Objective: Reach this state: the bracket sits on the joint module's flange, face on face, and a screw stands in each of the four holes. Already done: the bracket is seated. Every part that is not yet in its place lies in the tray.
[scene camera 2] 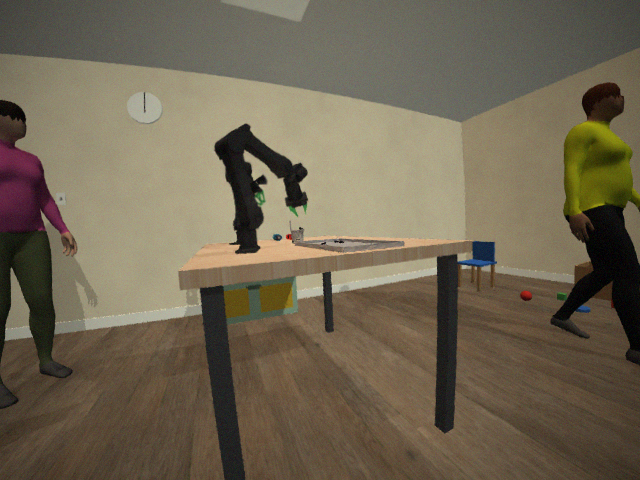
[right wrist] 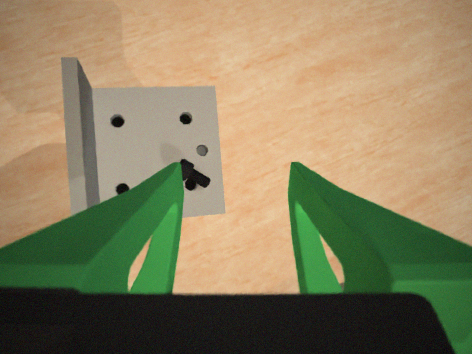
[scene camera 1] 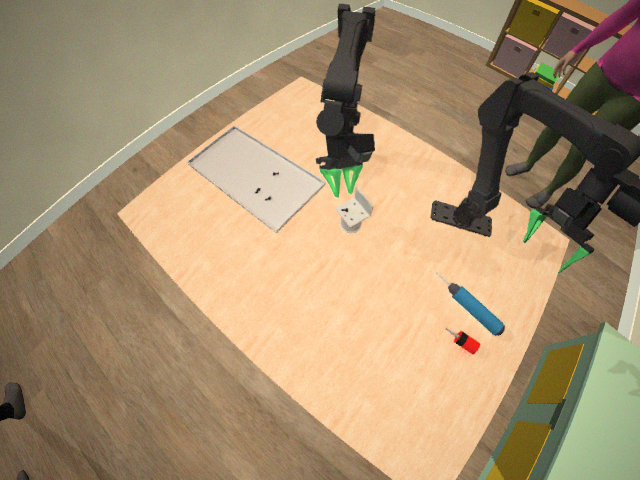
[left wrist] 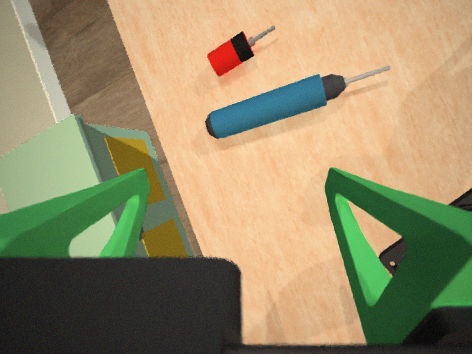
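Seen in the pictures: left gripper, fingertip midpoint: (scene camera 2: 263, 203) (scene camera 1: 541, 257) (left wrist: 237, 178); right gripper, fingertip midpoint: (scene camera 2: 301, 215) (right wrist: 235, 177) (scene camera 1: 343, 195); left arm's base at its link origin: (scene camera 1: 461, 219); right arm's base at its link origin: (scene camera 2: 249, 250).
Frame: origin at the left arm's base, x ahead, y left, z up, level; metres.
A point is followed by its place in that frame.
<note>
The grey L-shaped bracket (scene camera 1: 356, 212) {x 0.125, y -0.315, z 0.066 m} (right wrist: 142, 150) {x 0.121, y -0.319, z 0.066 m} (scene camera 2: 297, 235) sits on the pale joint module (scene camera 1: 351, 227) {x 0.150, y -0.318, z 0.025 m}. One black screw (scene camera 1: 344, 209) {x 0.131, y -0.347, z 0.073 m} (right wrist: 199, 176) {x 0.132, y -0.349, z 0.073 m} lies tilted on the bracket's plate, partly over a corner hole; the other corner holes look empty. Three black screws (scene camera 1: 275, 173) {x 0.026, y -0.592, z 0.011 m} (scene camera 1: 257, 190) {x 0.103, y -0.619, z 0.011 m} (scene camera 1: 268, 198) {x 0.120, y -0.576, z 0.010 m} lie in the tray (scene camera 1: 222, 160) {x 0.018, y -0.789, z 0.004 m} (scene camera 2: 372, 247) {x -0.050, y -0.858, z 0.007 m}. My right gripper (scene camera 1: 344, 194) {x 0.132, y -0.354, z 0.135 m} (right wrist: 235, 177) {x 0.132, y -0.354, z 0.135 m} (scene camera 2: 301, 213) {x 0.132, y -0.354, z 0.135 m} is partly open and empty, above the bracket; one fingertip overlaps the screw's head in the right wrist view. My left gripper (scene camera 1: 542, 256) {x 0.215, y 0.101, z 0.240 m} (left wrist: 237, 178) {x 0.215, y 0.101, z 0.240 m} is wide open and empty, away from the bracket.
A blue screwdriver-like tool (scene camera 1: 478, 310) {x 0.289, y 0.059, z 0.039 m} (left wrist: 267, 107) {x 0.277, y 0.064, z 0.041 m} and a short red tool (scene camera 1: 467, 342) {x 0.376, y 0.042, z 0.033 m} (left wrist: 225, 57) {x 0.369, y 0.057, z 0.033 m} lie on the table at the lower right in scene camera 1. The left arm's black base plate (scene camera 1: 480, 225) {x 0.009, y 0.060, z 0.010 m} is right of the bracket there.
</note>
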